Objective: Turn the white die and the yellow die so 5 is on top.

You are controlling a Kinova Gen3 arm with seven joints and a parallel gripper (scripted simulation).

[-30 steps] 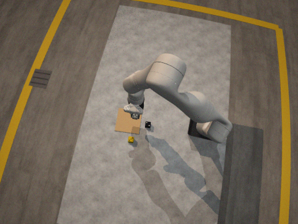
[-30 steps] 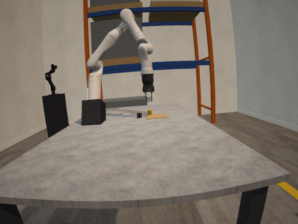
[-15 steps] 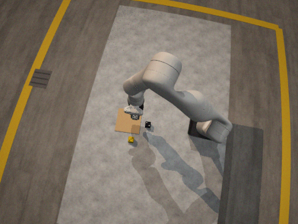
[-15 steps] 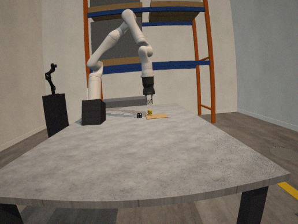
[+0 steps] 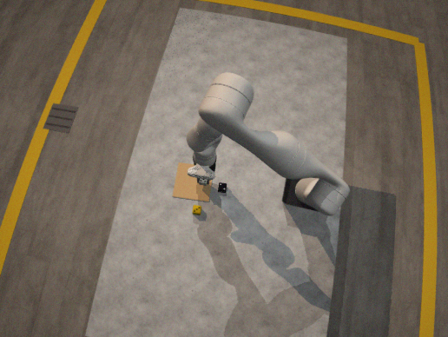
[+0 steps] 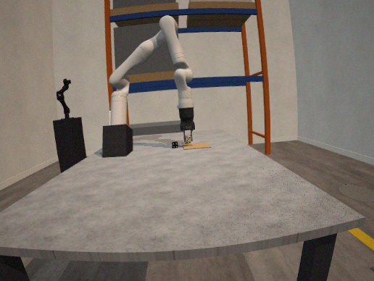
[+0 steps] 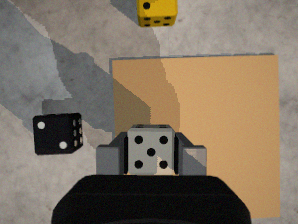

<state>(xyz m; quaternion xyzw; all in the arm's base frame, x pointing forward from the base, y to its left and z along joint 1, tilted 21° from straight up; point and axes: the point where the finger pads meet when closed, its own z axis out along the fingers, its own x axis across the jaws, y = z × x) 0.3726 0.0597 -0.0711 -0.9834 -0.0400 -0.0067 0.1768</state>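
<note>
Right now the tan mat is 50 mm below my hand and 40 mm ahead of it. Round my hand: white die: right at my hand; black die: 70 mm behind, 30 mm below; yellow die: 110 mm to the left, 30 mm below, 10 mm behind.
</note>
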